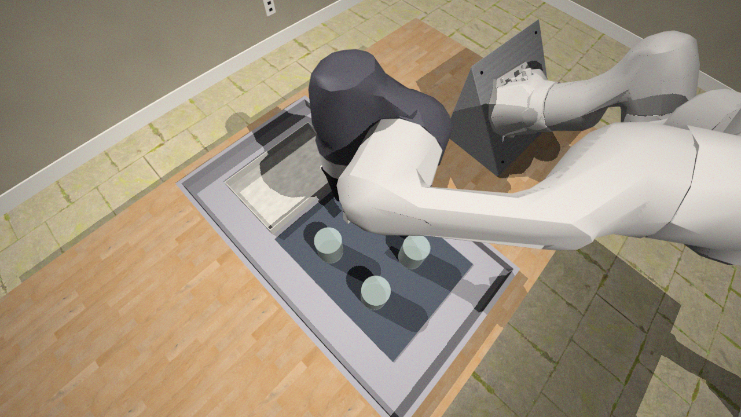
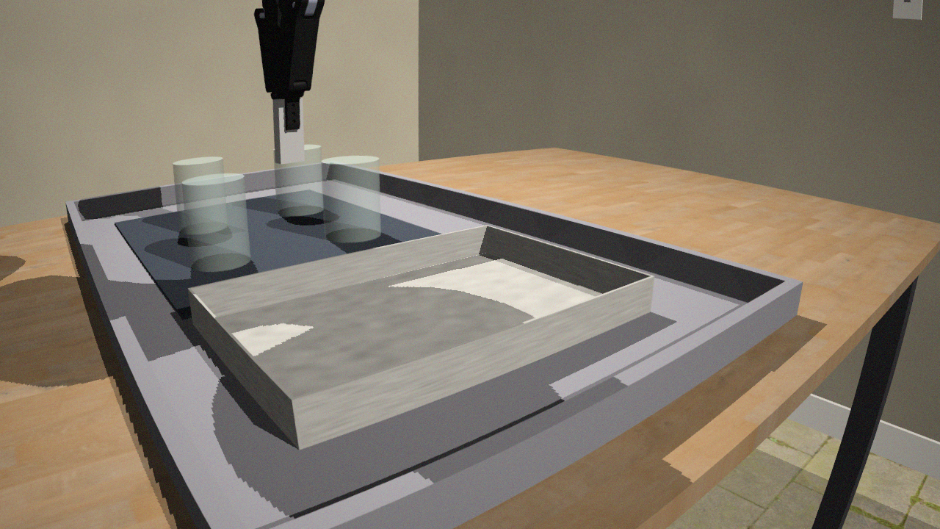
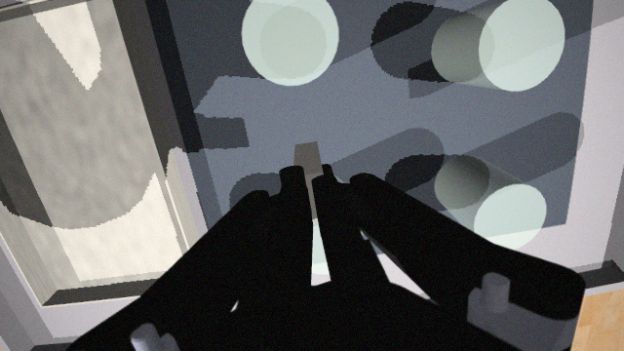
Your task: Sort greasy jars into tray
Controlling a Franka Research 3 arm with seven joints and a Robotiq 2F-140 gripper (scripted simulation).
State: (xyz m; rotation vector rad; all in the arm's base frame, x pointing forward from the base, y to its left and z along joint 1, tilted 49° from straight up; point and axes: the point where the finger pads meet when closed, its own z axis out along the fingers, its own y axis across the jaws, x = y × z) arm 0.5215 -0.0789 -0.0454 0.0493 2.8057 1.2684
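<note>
Now: hand 120 mm above the dark drying mat and 80 mm to the right of it. From my hand the other things lie so: tray 240 mm to the right, 120 mm below; then steel table top 130 mm below, 30 mm to the right, 10 mm ahead.
</note>
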